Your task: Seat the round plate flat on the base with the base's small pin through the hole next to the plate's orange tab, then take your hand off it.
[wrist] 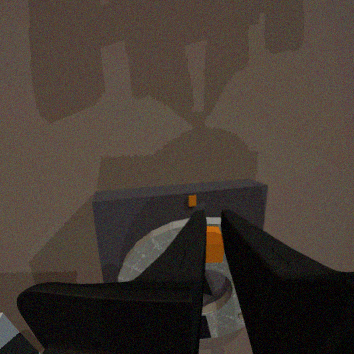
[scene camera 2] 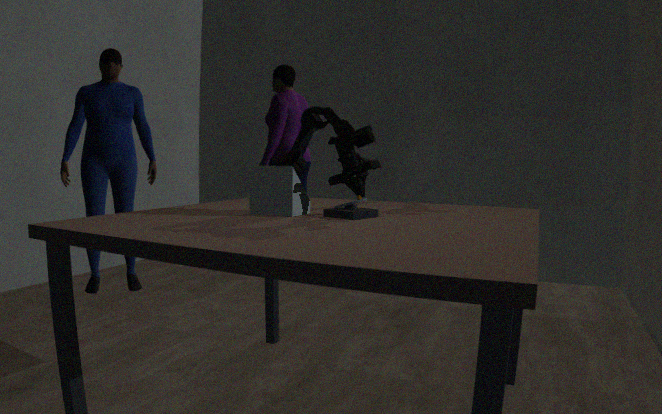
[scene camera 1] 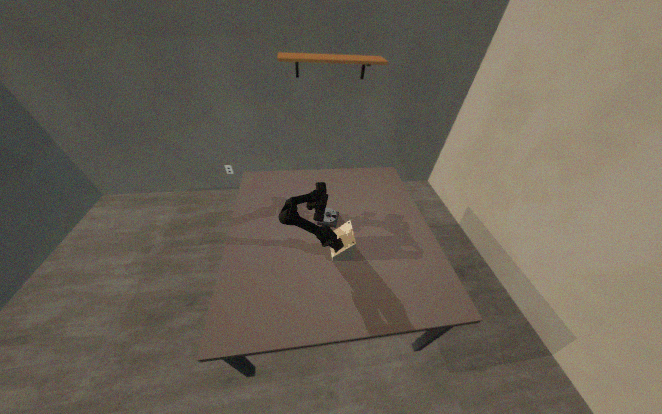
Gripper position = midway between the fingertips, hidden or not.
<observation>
In view: the gripper [scene camera 2: 362,197], a round grey plate [wrist: 222,316] and a dark square base [wrist: 123,216].
The gripper also shows in the wrist view [wrist: 211,217].
</observation>
